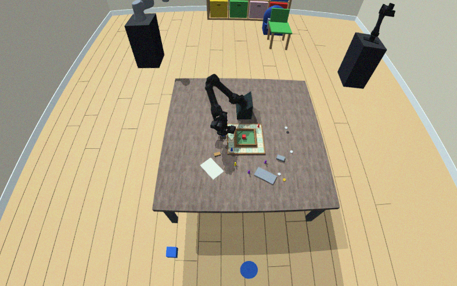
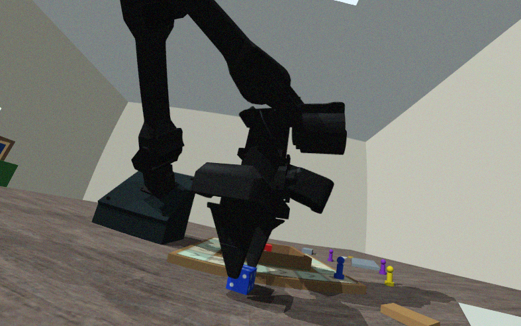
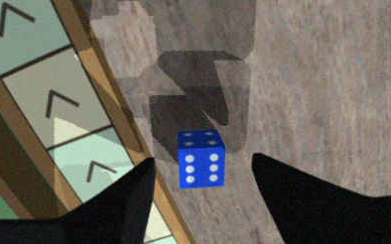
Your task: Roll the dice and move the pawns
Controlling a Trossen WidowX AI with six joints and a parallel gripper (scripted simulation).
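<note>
The red pawn lies 280 mm to the left of my gripper tip, 90 mm behind it and 10 mm above it. The rest, counted from my gripper tip: yellow pawn (260 mm ahead, 100 mm to the left); then blue pawn (150 mm ahead, 70 mm to the left, 10 mm above); then wooden block (180 mm ahead, 30 mm to the right, 20 mm below).
</note>
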